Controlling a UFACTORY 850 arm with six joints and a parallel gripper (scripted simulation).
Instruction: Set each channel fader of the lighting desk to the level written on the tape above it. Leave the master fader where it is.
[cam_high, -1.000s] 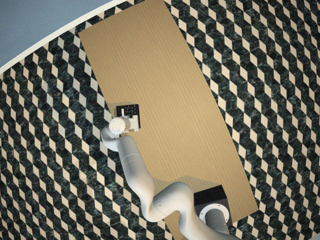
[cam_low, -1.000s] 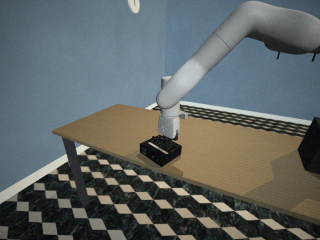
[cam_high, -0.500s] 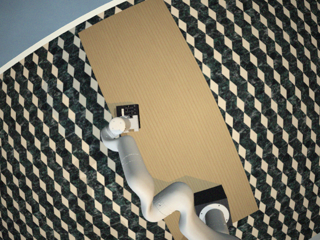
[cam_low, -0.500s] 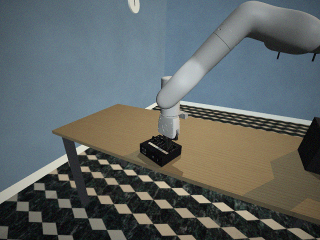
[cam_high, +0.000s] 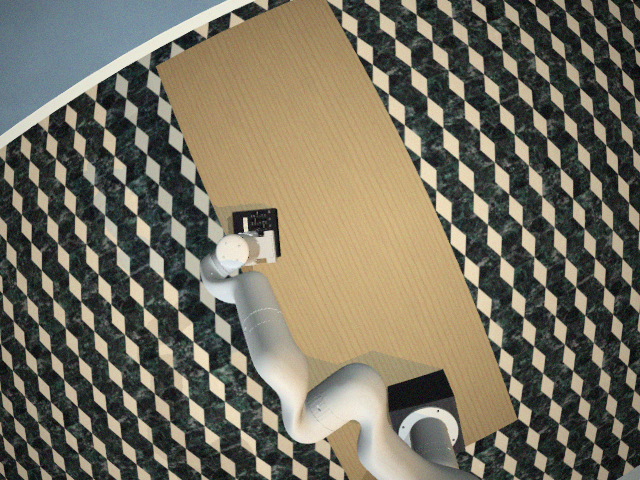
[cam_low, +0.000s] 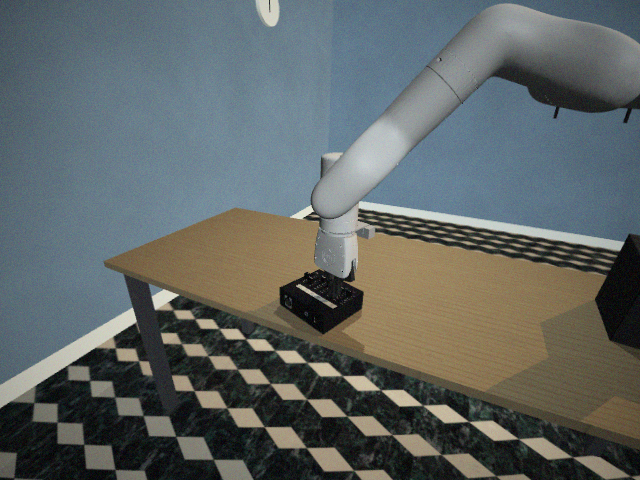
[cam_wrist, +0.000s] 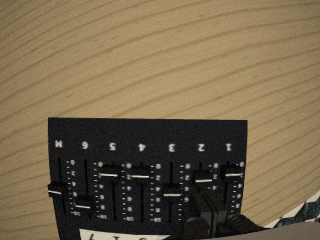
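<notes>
Right now my hand is 10 cm short of the master fader, 6 cm to the left of it and 1 cm above it.
</notes>
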